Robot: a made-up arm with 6 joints.
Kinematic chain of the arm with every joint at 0, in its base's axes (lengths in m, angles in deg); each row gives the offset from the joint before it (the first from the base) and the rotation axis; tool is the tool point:
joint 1: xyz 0 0 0.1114 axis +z
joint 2: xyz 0 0 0 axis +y
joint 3: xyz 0 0 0.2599 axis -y
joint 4: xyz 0 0 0 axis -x
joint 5: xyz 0.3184 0 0 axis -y
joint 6: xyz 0 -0.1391 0 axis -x
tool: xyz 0 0 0
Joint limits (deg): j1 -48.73..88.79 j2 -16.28..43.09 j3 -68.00..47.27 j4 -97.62..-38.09 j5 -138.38..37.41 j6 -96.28..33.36
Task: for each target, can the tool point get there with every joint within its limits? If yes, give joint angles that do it. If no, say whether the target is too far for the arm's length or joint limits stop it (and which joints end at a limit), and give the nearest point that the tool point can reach.
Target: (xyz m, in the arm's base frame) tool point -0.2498 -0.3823 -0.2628
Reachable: no: joint limits stop it (at a limit: joint 1, joint 2, joint 4) | nearest point 0.0137 -0.1816 -0.0270 | short by 0.407 m
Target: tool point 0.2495 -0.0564 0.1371
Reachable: yes | joints -7.61 -0.19 -19.37 -80.56 -33.83 -28.92
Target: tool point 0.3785 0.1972 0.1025
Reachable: yes | joints 34.05 37.03 20.33 -69.57 9.50 -84.14
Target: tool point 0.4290 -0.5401 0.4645
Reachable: no: too far | nearest point 0.2927 -0.3686 0.3523 | short by 0.246 m
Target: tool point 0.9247 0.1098 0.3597
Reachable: no: too far | nearest point 0.5073 0.0602 0.2476 | short by 0.435 m
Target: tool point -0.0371 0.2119 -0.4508
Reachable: no: joint limits stop it (at a limit: joint 1, joint 2, joint 4) | nearest point -0.0144 0.1933 -0.0454 | short by 0.406 m
